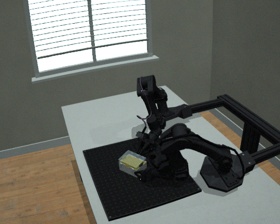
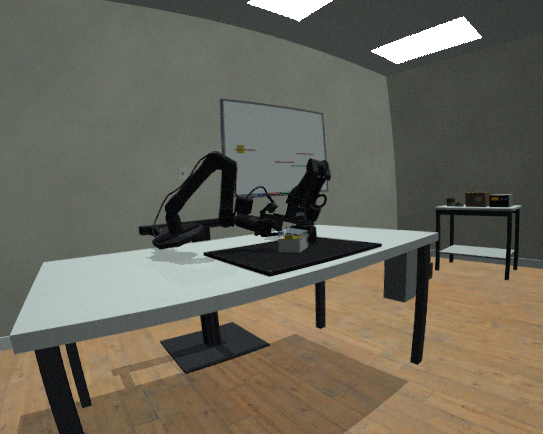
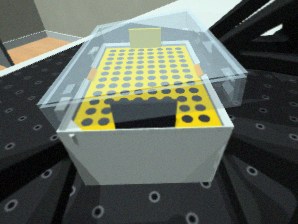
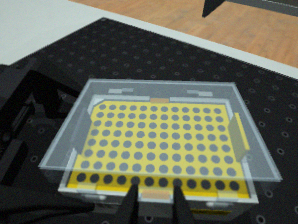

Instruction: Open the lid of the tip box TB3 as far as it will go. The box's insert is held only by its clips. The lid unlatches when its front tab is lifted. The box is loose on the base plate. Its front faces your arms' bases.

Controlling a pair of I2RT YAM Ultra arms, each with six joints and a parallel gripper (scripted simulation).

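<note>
The tip box lies 40 mm ahead of my right hand, 30 mm to the left of it and 20 mm below it.
Right now the tip box is 30 mm ahead of my left hand, 50 mm to the right of it and 20 mm above it.
</note>
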